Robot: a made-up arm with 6 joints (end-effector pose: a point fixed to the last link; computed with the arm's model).
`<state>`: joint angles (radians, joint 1 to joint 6).
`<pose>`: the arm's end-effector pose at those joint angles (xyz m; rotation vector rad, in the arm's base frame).
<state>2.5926 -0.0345 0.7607 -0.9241 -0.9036 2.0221</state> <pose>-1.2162 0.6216 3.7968 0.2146 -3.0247 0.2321</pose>
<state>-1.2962 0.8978 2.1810 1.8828 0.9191 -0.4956</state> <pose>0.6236 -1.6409 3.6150 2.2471 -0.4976 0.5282</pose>
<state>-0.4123 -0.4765 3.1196 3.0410 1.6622 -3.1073</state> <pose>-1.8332 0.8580 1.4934 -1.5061 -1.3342 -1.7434</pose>
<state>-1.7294 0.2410 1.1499 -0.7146 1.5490 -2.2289</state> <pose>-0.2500 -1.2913 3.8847 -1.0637 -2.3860 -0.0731</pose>
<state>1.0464 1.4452 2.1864 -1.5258 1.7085 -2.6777</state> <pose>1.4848 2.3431 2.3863 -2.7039 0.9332 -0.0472</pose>
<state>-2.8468 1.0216 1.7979 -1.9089 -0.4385 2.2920</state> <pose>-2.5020 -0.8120 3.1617 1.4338 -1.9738 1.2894</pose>
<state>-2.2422 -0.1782 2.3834 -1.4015 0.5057 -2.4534</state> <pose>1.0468 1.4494 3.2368 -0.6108 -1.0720 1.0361</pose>
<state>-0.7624 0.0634 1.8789 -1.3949 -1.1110 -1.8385</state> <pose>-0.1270 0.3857 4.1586 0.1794 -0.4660 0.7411</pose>
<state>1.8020 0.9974 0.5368 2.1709 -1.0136 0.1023</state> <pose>-0.6011 3.1112 1.0829 2.1679 1.0762 0.7144</pose>
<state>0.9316 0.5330 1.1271 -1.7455 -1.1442 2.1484</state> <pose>1.2655 1.9940 3.3839 -1.0299 -2.3634 0.3629</pose>
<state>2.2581 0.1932 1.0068 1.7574 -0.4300 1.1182</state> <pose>-1.0053 1.3349 3.8484 2.1687 1.5797 1.6246</pose>
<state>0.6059 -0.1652 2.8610 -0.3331 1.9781 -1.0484</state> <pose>-1.4403 -0.9418 2.2893 -1.1333 1.0373 0.6429</pose>
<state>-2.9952 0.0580 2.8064 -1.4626 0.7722 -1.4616</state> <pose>1.4977 0.3462 2.9088 -1.7624 -1.0349 0.3796</pose>
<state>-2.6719 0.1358 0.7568 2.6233 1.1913 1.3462</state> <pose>-1.5785 -0.8647 3.4480 0.8841 -0.4752 -2.1485</pose>
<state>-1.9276 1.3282 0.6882 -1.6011 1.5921 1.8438</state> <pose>-1.1819 -2.8145 0.3857 -0.5643 -2.8133 0.9629</pose>
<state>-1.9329 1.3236 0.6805 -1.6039 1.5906 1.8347</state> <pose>-1.1955 -2.8041 0.3872 -0.5734 -2.8083 0.9716</pose>
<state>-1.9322 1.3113 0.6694 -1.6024 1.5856 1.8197</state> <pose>-1.1927 -2.8027 0.4062 -0.5651 -2.8021 0.9956</pose>
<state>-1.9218 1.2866 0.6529 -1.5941 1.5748 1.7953</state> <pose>-1.1634 -2.8153 0.4534 -0.5288 -2.7937 1.0443</pose>
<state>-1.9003 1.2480 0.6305 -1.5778 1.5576 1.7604</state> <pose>-1.1025 -2.8414 0.5323 -0.4605 -2.7816 1.1206</pose>
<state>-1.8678 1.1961 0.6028 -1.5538 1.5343 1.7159</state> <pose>-1.0086 -2.8767 0.6420 -0.3614 -2.7637 1.2226</pose>
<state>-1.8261 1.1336 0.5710 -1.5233 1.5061 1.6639</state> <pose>-0.8850 -2.9127 0.7758 -0.2368 -2.7380 1.3443</pose>
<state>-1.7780 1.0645 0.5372 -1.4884 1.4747 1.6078</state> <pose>-0.7391 -2.9413 0.9246 -0.0952 -2.7034 1.4772</pose>
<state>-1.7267 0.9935 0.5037 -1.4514 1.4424 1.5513</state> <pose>-0.5812 -2.9567 1.0776 0.0536 -2.6604 1.6117</pose>
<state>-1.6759 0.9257 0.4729 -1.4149 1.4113 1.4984</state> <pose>-0.4242 -2.9570 1.2234 -0.1989 2.6085 -1.7358</pose>
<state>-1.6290 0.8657 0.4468 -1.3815 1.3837 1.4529</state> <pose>-0.2799 -2.9451 1.3523 -0.3242 2.5064 -1.8069</pose>
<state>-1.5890 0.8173 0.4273 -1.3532 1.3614 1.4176</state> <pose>-0.1582 -2.9270 1.4574 -0.4248 2.4175 -1.8568</pose>
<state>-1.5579 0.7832 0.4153 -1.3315 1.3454 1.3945</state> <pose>-0.0648 -2.9099 1.5335 -0.4989 2.3508 -1.8872</pose>
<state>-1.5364 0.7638 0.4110 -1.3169 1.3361 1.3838</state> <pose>-0.0009 -2.8991 1.5811 -0.5474 2.3101 -1.9019</pose>
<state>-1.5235 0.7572 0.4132 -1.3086 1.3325 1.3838</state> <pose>0.0374 -2.8965 1.6040 -0.5749 2.2936 -1.9047</pose>
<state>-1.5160 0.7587 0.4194 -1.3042 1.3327 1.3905</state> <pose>0.0597 -2.8997 1.6112 -0.5896 2.2928 -1.9007</pose>
